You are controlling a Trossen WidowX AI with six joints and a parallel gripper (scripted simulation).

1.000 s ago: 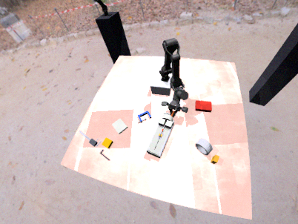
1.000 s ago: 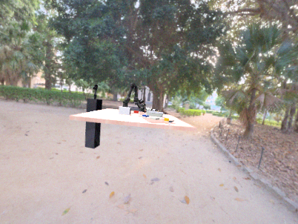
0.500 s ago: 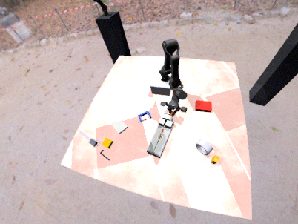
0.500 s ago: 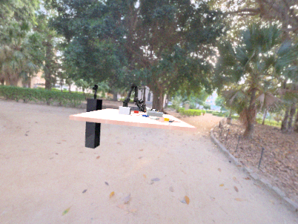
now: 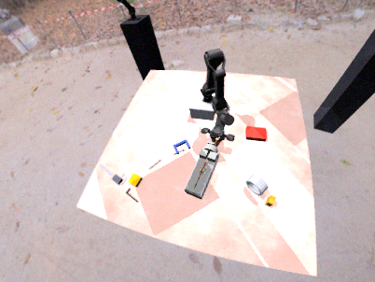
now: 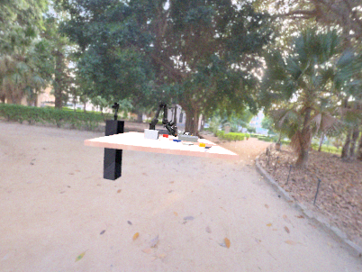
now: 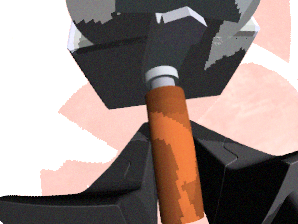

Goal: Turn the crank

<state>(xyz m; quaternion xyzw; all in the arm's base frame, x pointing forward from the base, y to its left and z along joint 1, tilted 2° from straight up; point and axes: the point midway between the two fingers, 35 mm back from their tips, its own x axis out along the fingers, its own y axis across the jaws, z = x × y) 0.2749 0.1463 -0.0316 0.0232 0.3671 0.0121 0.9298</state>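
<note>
Right now the crank handle is 20 mm behind my gripper tip and 30 mm above it. From my gripper tip the other things lie so: white tile 180 mm ahead, 340 mm to the right, 20 mm below; then red pointer 130 mm ahead, 10 mm to the right, 50 mm above; then red block 190 mm behind, 200 mm to the left, 20 mm below.
</note>
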